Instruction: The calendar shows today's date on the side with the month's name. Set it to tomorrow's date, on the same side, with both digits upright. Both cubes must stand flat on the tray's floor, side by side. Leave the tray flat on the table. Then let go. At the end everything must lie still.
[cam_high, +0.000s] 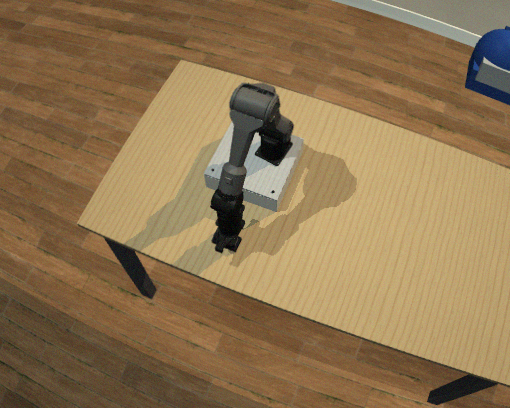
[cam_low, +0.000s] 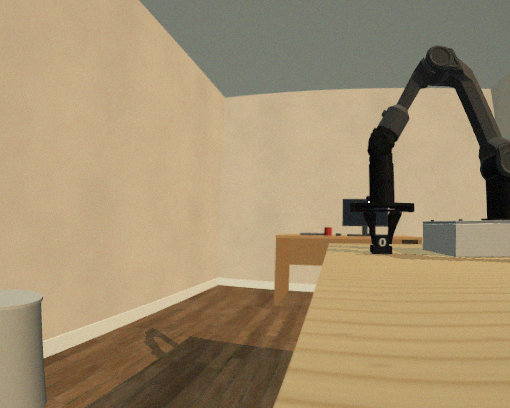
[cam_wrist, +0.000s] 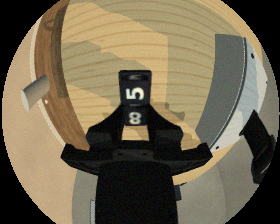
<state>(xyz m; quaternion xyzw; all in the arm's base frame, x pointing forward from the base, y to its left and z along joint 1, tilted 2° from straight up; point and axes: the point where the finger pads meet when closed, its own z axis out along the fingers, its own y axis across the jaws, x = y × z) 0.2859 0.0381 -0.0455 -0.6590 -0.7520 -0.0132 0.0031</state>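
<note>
The calendar tray is 2 cm to the right of my hand and 2 cm below it. Round my hand: black calendar cube (3 cm to the right).
</note>
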